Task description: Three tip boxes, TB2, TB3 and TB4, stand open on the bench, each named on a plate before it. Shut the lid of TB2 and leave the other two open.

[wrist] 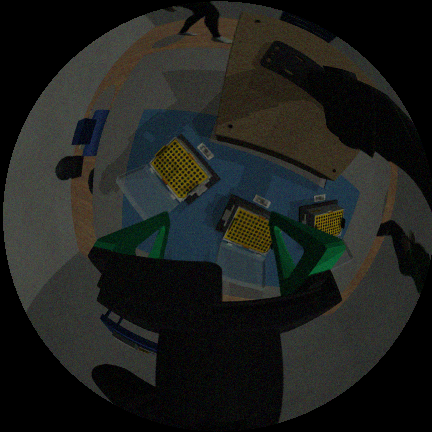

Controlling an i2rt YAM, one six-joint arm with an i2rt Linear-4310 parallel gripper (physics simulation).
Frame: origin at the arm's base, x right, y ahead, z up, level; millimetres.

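Seen in the pictures: gripper, fingertip midpoint: [218, 216]; arm's base, origin of the base link: [320, 84].
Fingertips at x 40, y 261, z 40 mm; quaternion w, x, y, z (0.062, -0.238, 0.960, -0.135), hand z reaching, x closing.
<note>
Offsets run from my fingertips to a thing's top centre. "pt": to the spot under its first point. Level surfaces: height alone.
Three tip boxes with yellow tip racks stand open. The left box @(dx +108, dy +7, dz -158 mm) [180, 169] has its clear lid @(pt dx +136, dy +70, dz -141 mm) [148, 191] laid back to the lower left. The middle box @(dx -108, dy +53, dz -158 mm) [248, 230] has its clear lid [242, 265] laid back below it. The right box @(dx -297, dy -68, dz -158 mm) [328, 222] is partly hidden by the right finger, and an edge of its lid @(pt dx -386, dy -36, dz -109 mm) [346, 256] shows. The name plates @(pt dx +80, dy -54, dz -231 mm) [205, 151] @(pt dx -102, dy -13, dz -231 mm) [261, 201] @(pt dx -260, dy -120, dz -231 mm) [320, 198] are too small to read, so I cannot tell which box is TB2. My gripper [218, 216] is open and empty, above the bench; its right finger overlaps the middle box's right edge in view.
A blue mat @(dz -233 mm) [195, 239] lies under the boxes. A large brown board [270, 107], bearing the arm's dark base, stands beyond the plates. Blue and black objects [97, 132] [69, 167] are at the far left. People's legs [202, 20] show at the top.
</note>
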